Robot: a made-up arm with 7 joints. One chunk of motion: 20 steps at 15 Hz.
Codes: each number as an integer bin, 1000 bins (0 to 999) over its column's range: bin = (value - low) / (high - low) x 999, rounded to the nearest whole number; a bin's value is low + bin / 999 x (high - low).
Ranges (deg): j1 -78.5..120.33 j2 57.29..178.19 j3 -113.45..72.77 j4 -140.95..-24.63 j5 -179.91..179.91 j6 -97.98..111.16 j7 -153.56..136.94
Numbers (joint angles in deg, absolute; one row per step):
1: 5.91 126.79 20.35 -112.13 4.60 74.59 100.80
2: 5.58 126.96 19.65 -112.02 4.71 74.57 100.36
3: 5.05 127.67 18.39 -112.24 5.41 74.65 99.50
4: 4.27 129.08 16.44 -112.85 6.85 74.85 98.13
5: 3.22 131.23 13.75 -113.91 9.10 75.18 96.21
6: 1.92 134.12 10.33 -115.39 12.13 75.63 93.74
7: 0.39 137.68 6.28 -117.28 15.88 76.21 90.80
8: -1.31 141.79 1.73 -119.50 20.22 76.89 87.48
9: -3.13 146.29 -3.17 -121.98 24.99 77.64 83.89
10: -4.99 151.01 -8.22 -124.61 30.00 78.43 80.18
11: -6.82 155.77 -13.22 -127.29 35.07 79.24 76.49
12: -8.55 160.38 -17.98 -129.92 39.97 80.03 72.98
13: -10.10 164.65 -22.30 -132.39 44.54 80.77 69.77
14: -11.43 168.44 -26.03 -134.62 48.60 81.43 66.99
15: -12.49 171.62 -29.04 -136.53 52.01 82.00 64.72
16: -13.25 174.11 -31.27 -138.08 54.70 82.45 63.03
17: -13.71 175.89 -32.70 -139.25 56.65 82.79 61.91
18: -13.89 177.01 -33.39 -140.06 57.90 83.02 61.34
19: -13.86 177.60 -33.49 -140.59 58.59 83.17 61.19
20: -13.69 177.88 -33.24 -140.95 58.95 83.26 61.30
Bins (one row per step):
1: 424 574 718 248 512 824 875
2: 422 576 714 248 513 824 873
3: 420 582 707 247 515 825 870
4: 416 593 697 241 519 826 866
5: 411 611 682 232 525 827 859
6: 404 635 664 220 533 829 850
7: 396 664 642 203 544 832 840
8: 388 698 618 184 556 835 829
9: 379 735 592 163 569 839 817
10: 369 774 565 140 583 843 804
11: 360 814 538 117 597 847 791
12: 351 852 512 95 610 850 779
13: 344 887 489 74 623 854 768
14: 337 918 469 54 634 857 758
15: 332 945 453 38 644 860 751
16: 328 965 441 25 651 862 745
17: 326 980 433 15 657 863 741
18: 325 989 429 8 660 865 739
19: 325 994 429 3 662 865 739
20: 326 996 430 0 663 866 739

